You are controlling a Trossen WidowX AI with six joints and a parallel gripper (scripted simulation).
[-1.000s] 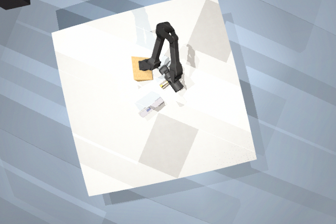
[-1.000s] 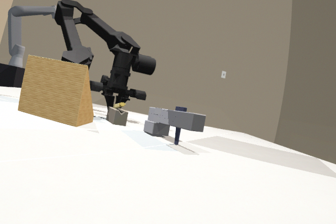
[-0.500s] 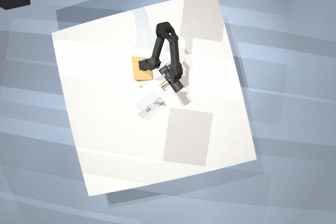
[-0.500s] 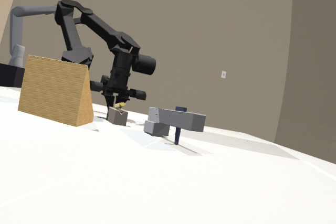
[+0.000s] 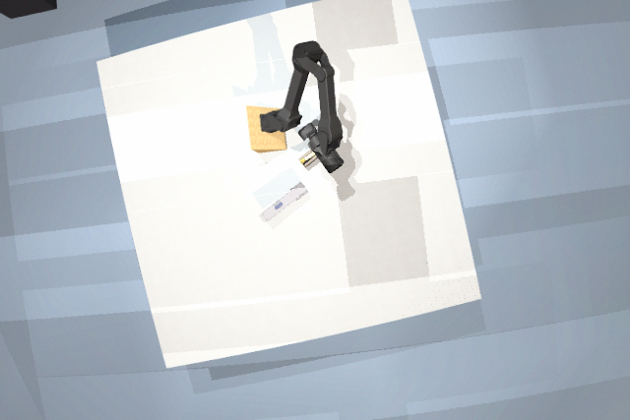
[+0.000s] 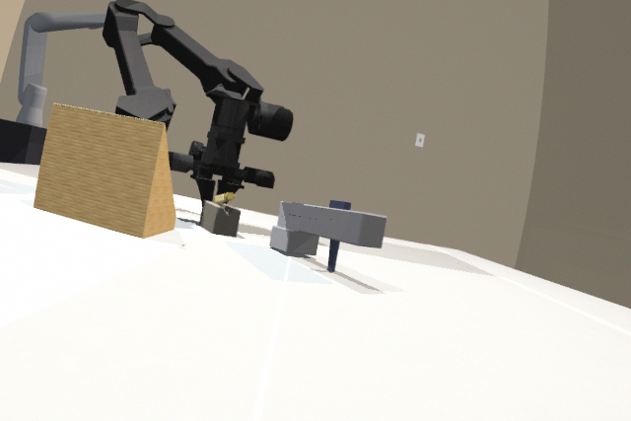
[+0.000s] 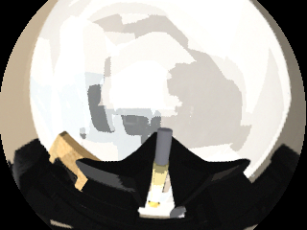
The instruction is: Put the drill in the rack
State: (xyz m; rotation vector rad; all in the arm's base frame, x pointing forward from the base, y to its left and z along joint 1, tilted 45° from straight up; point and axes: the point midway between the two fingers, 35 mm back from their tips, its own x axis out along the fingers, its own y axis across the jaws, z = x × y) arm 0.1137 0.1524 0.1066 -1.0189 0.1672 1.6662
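The drill lies 2 cm ahead of my gripper tip, 3 cm to the right of it and 4 cm above it. Also, from my gripper tip: key 19 cm ahead, 18 cm to the right, 5 cm above; rack block 3 cm ahead, 5 cm to the right, 1 cm above; grey housing 18 cm ahead, 15 cm to the right, 4 cm above.
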